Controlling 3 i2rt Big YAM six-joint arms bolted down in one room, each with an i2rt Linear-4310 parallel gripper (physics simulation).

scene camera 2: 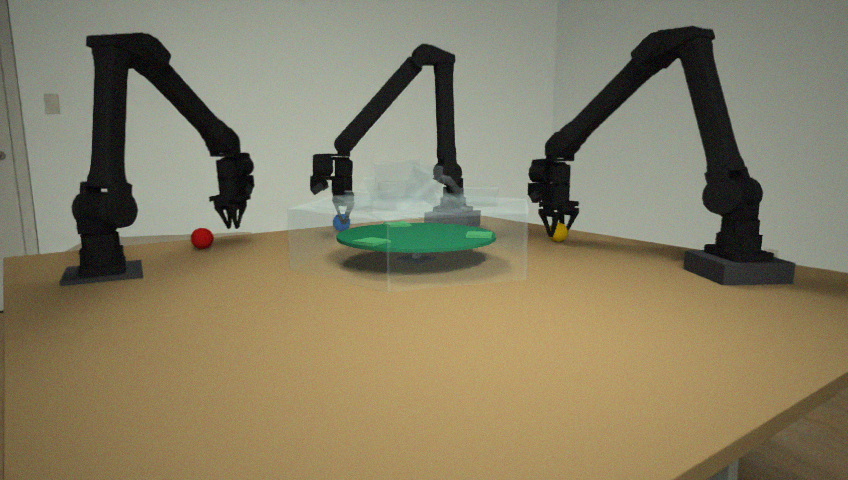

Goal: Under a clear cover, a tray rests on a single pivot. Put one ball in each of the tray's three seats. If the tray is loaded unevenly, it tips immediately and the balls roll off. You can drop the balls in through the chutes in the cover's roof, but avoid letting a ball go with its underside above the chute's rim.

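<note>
A green round tray (416, 239) with three light-green seats stands level on its pivot under the clear cover (458, 274); no ball lies on it. A red ball (201, 238) lies on the table at the left. The left arm's gripper (233, 226) hangs to the right of it, apart from it, fingers close together. A blue ball (340, 223) is at the back, at the fingertips of the back arm's gripper (342, 218). A yellow ball (559, 232) is at the right, between the fingers of the right arm's gripper (559, 231); whether they grip it cannot be told.
The cover stands mid-table between the three arms, with chutes in its roof that show faintly. The left arm's base (102, 272), the right arm's base (737, 268) and the back arm's base (452, 216) are bolted on the wooden table (416, 368).
</note>
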